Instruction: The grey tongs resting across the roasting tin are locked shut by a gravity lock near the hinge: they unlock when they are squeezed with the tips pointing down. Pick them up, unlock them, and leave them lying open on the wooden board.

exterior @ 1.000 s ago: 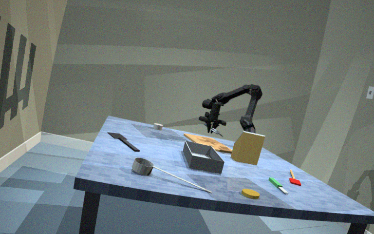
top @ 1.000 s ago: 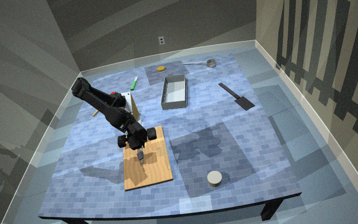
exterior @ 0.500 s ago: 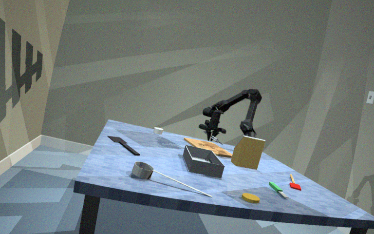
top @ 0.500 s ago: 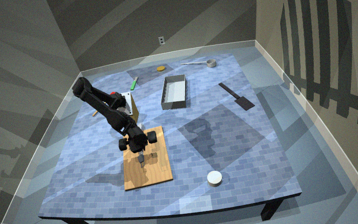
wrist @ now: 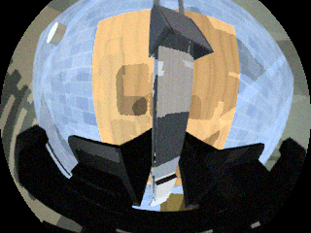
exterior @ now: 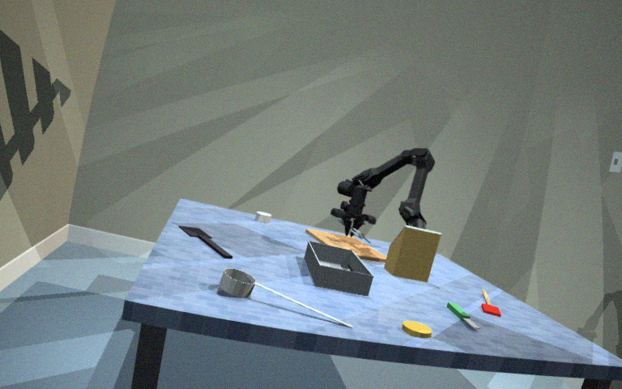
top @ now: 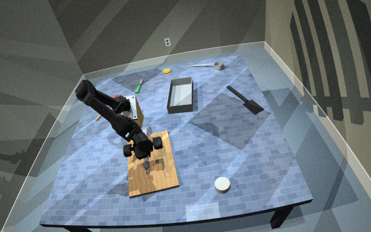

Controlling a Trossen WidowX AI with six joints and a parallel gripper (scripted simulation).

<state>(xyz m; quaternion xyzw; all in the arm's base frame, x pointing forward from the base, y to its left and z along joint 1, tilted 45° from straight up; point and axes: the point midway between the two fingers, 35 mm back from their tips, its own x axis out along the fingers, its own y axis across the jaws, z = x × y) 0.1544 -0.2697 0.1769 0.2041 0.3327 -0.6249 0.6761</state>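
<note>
My gripper tip is 40 mm above the wooden board. From my gripper tip the other things lie so: white puck: 340 mm ahead, 180 mm to the right, 30 mm below; black spatula: 560 mm ahead, 390 mm to the left, 40 mm below; grey roasting tin: 160 mm ahead, 500 mm to the left, 20 mm below.
</note>
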